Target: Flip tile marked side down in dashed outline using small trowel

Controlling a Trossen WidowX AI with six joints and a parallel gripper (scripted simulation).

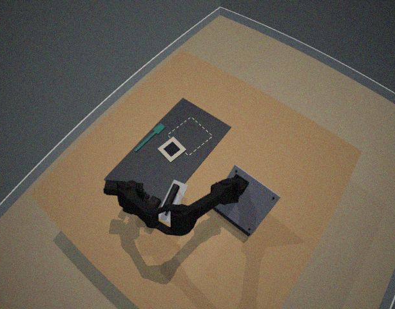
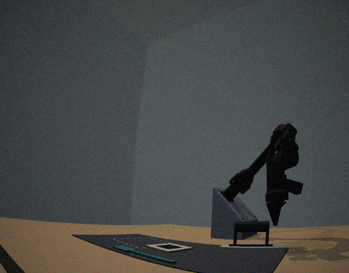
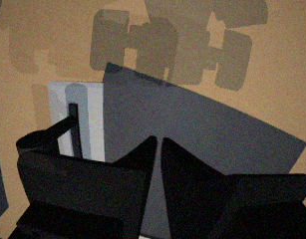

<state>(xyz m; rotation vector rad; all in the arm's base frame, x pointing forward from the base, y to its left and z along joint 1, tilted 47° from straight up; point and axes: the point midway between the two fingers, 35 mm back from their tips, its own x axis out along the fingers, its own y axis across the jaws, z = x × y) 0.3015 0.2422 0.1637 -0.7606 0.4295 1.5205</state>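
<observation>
Right now my gripper tip is 90 mm past the float tool, 80 mm to the left of it and 40 mm above it. Round my gripper tip: tile (300 mm to the right, 100 mm ahead, 80 mm below); dark mat (280 mm to the right, 100 mm below, 100 mm ahead).
</observation>
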